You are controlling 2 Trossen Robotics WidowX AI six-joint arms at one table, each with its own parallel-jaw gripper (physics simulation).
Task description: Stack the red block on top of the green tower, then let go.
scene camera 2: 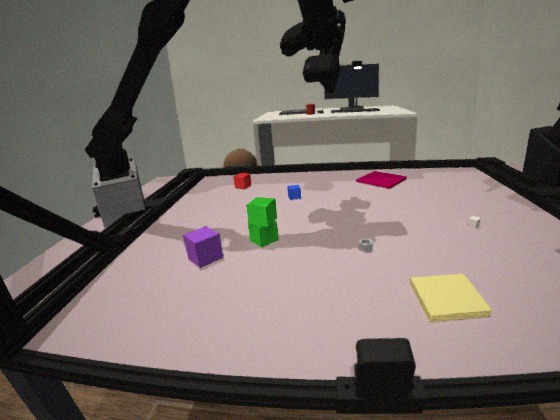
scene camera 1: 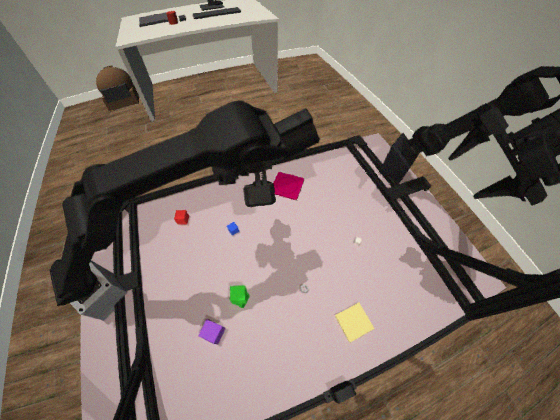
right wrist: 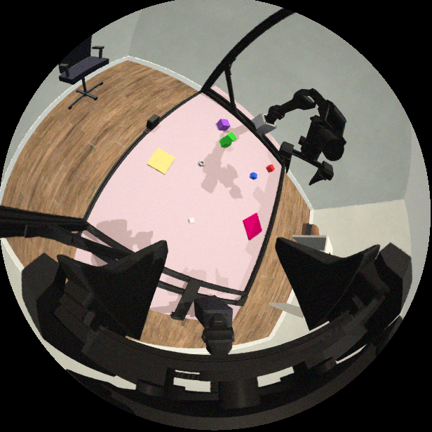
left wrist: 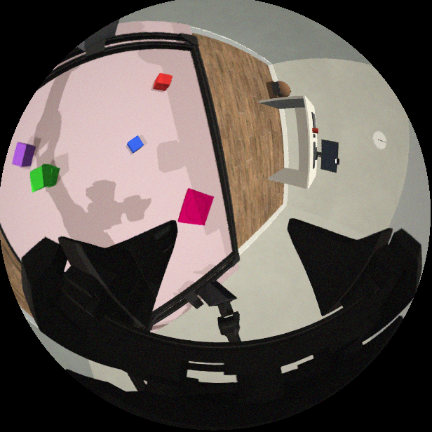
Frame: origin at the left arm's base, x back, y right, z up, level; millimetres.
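Where they show: right gripper, between the fingertips: (scene camera 1: 461,178); left arm's base, origin of its link: (scene camera 2: 114,171) (scene camera 1: 83,285); right arm's base, origin of its link: (scene camera 2: 557,139) (scene camera 1: 406,150).
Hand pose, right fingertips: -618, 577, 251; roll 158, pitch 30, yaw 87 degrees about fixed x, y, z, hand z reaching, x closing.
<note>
Things, the pixels of their top centre, and the offset from my right fingertips, as dx, dy, dz. "*": a spot on its surface instead.
- red block, centre of its top: (scene camera 2: 241,174) (scene camera 1: 180,214) +304, -597, -328
- green tower, centre of its top: (scene camera 2: 261,201) (scene camera 1: 237,293) +373, -272, -286
- blue block, centre of its top: (scene camera 2: 293,186) (scene camera 1: 232,226) +229, -436, -335
- purple block, centre of its top: (scene camera 2: 200,234) (scene camera 1: 210,331) +483, -270, -317
- magenta square, a spot on its surface: (scene camera 1: 288,185) * -21, -403, -354
- yellow pad, centre of its top: (scene camera 2: 448,292) (scene camera 1: 354,321) +239, +6, -352
- white cube, centre of its top: (scene camera 2: 474,218) (scene camera 1: 358,240) +24, -102, -346
The red block (scene camera 1: 181,217) (scene camera 2: 242,181) (left wrist: 162,81) (right wrist: 270,168) lies on the pink table top, near the far left corner in scene camera 1. The green tower (scene camera 1: 238,295) (scene camera 2: 262,222) (left wrist: 44,177) (right wrist: 227,140) is two green blocks, one on the other, the upper slightly turned; it stands left of centre. My left gripper (left wrist: 234,225) (right wrist: 297,178) is open and empty, high over the far side of the table and well apart from the red block. My right gripper (scene camera 1: 462,177) (right wrist: 222,245) is open and empty, raised off to the right.
A blue block (scene camera 1: 233,228) (scene camera 2: 294,192) lies near the red one. A purple block (scene camera 1: 212,331) (scene camera 2: 203,247) stands close to the tower. A magenta square (scene camera 1: 288,185), yellow pad (scene camera 1: 354,322), white cube (scene camera 1: 358,241) and grey nut lie farther right. Black frame bars edge the table.
</note>
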